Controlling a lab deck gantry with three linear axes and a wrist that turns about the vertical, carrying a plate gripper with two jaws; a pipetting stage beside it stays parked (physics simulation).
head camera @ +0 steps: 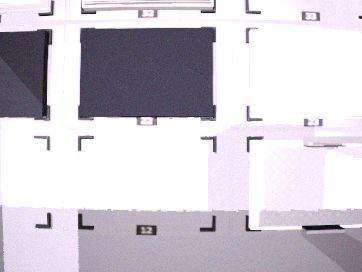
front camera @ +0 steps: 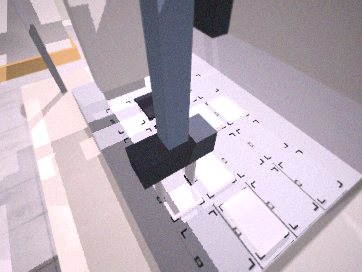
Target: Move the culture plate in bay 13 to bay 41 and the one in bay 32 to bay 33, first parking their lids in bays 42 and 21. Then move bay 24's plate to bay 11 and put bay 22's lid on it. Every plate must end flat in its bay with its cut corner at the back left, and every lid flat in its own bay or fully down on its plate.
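Pixels of known places: gripper, fingertip midpoint: (head camera: pixel 320 185) (front camera: pixel 175 187); robot's base at its link origin: (front camera: pixel 106 110).
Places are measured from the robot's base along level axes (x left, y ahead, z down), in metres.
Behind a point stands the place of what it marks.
My gripper (front camera: pixel 176 191) @[x 0.043, y 0.392, z -0.014 m] (head camera: pixel 324 186) @[x 0.043, y 0.392, z -0.014 m] is down at bay 13, with its jaws at the front and back edges of the white culture plate (front camera: pixel 184 199) @[x 0.046, y 0.430, z -0.014 m] (head camera: pixel 290 175) @[x 0.053, y 0.363, z -0.014 m]; it looks shut on this plate, which sits level in the bay. The plate in bay 32 (front camera: pixel 206 115) @[x 0.272, y 0.226, z -0.014 m] (head camera: pixel 147 5) @[x 0.215, y 0.228, z -0.007 m] shows a layered front edge in the head view. A white piece (front camera: pixel 227 108) @[x 0.361, y 0.234, z -0.008 m] lies in bay 42. A dark piece (front camera: pixel 145 106) @[x 0.122, y 0.065, z -0.008 m] (head camera: pixel 22 75) @[x 0.148, y 0.106, z -0.008 m] lies in bay 21. The dark lid (head camera: pixel 146 72) @[x 0.149, y 0.229, z -0.008 m] lies flat in bay 22. Bay 24's white plate (front camera: pixel 255 220) @[x 0.148, y 0.562, z -0.029 m] lies near the front right. Cut corners are unclear.
Another white plate (front camera: pixel 215 175) @[x 0.152, y 0.421, z -0.014 m] (head camera: pixel 310 75) @[x 0.146, y 0.382, z -0.014 m] lies in bay 23, right behind bay 13. The blue-grey vertical arm (front camera: pixel 170 70) @[x 0.033, y 0.412, z -0.362 m] hides the middle of the deck in the front view. A dark block (front camera: pixel 213 17) @[x 0.065, y 0.440, z -0.420 m] hangs at the top right.
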